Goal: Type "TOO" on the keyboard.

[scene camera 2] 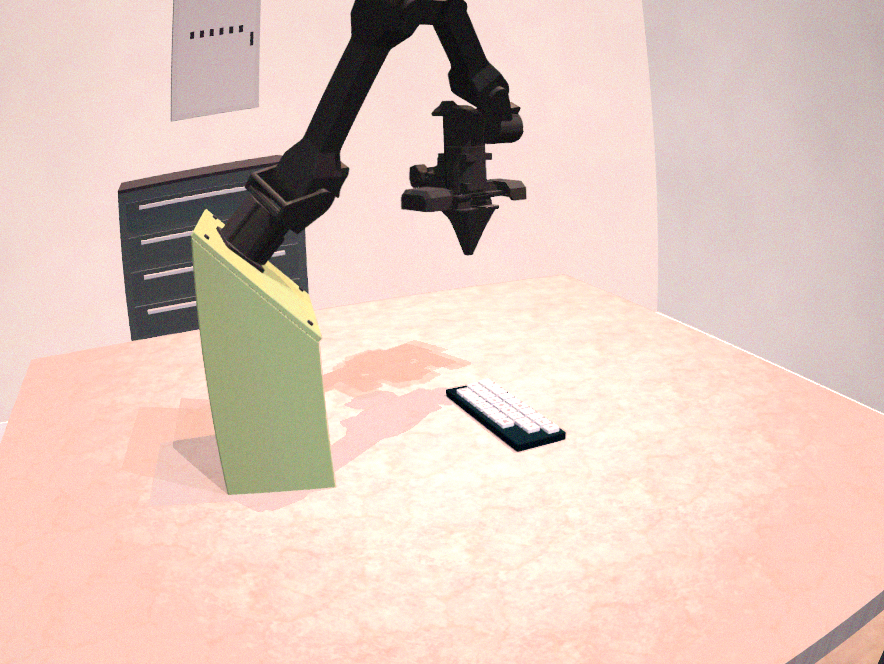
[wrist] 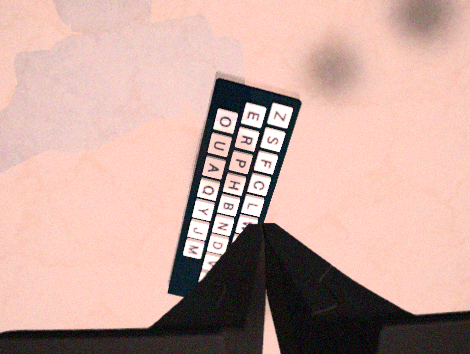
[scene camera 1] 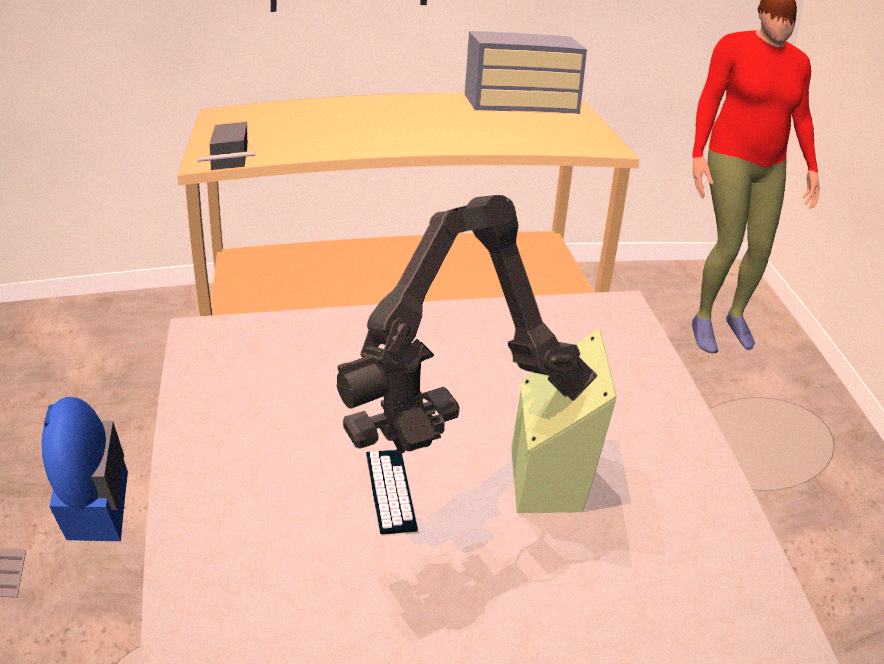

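Pixels of known places: gripper, fingertip midpoint: (scene camera 2: pixel 468 255) (wrist: pixel 261 236) (scene camera 1: pixel 400 452); arm's base, origin of the base link: (scene camera 2: pixel 238 250) (scene camera 1: pixel 578 381).
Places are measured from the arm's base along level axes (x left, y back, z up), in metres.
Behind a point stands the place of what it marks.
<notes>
The keyboard (scene camera 1: pixel 391 491) {x -0.113, y -0.315, z -0.254 m} (scene camera 2: pixel 505 415) {x -0.144, y -0.295, z -0.258 m} (wrist: pixel 231 185) {x -0.100, y -0.317, z -0.254 m} is a dark board with three rows of white lettered keys, lying flat on the table (scene camera 1: pixel 235 571) {x -0.057, y -0.678, z -0.271 m} (scene camera 2: pixel 571 536) {x -0.401, y -0.124, z -0.270 m} (wrist: pixel 375 175) {x -0.108, y -0.448, z -0.271 m}. In the wrist view, the O key (wrist: pixel 225 121) {x -0.044, y -0.317, z -0.254 m} shows at the top of the left row. The T key does not show; the fingers cover the lower part of the right row. My gripper (scene camera 2: pixel 468 252) {x -0.042, y -0.335, z -0.064 m} (wrist: pixel 261 236) {x -0.042, y -0.335, z -0.064 m} is shut and empty, pointing down. It hangs well above the table and keyboard. In the wrist view its tips overlap the right edge of the board, beside the partly hidden W key.
A green slanted pedestal (scene camera 1: pixel 557 464) {x 0.066, y -0.069, z -0.125 m} (scene camera 2: pixel 264 400) {x -0.096, y 0.035, z -0.152 m} carries the arm's base beside the keyboard. Beyond the table stand a wooden workbench (scene camera 1: pixel 400 135), a blue chair-like object (scene camera 1: pixel 75 457), a person in red (scene camera 1: pixel 761 100) and a dark drawer cabinet (scene camera 2: pixel 160 257).
</notes>
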